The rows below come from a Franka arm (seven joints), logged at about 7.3 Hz.
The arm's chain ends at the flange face. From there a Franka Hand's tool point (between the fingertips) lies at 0.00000 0.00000 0.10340 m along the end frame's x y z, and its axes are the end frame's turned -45 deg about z.
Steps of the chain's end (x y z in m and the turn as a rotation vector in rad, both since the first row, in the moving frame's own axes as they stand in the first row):
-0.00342, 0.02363, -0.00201, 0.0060, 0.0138, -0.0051
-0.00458, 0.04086, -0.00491, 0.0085, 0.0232, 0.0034
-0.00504, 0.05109, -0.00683, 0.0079, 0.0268, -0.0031
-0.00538, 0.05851, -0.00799, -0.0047, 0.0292, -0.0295
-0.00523, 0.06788, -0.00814, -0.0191, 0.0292, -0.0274
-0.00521, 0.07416, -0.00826, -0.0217, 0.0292, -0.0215
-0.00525, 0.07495, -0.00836, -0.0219, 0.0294, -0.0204
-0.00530, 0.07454, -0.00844, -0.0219, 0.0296, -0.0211
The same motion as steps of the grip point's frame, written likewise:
-0.01768, 0.01486, -0.00202, -0.0055, 0.0140, -0.0051
-0.02982, 0.02673, -0.00494, -0.0104, 0.0224, 0.0034
-0.03715, 0.03394, -0.00687, -0.0134, 0.0245, -0.0031
-0.04335, 0.04002, -0.00804, -0.0240, 0.0173, -0.0295
-0.05091, 0.04782, -0.00820, -0.0342, 0.0071, -0.0274
-0.05553, 0.05247, -0.00833, -0.0360, 0.0053, -0.0215
-0.05612, 0.05303, -0.00843, -0.0363, 0.0053, -0.0204
-0.05585, 0.05272, -0.00851, -0.0364, 0.0054, -0.0211

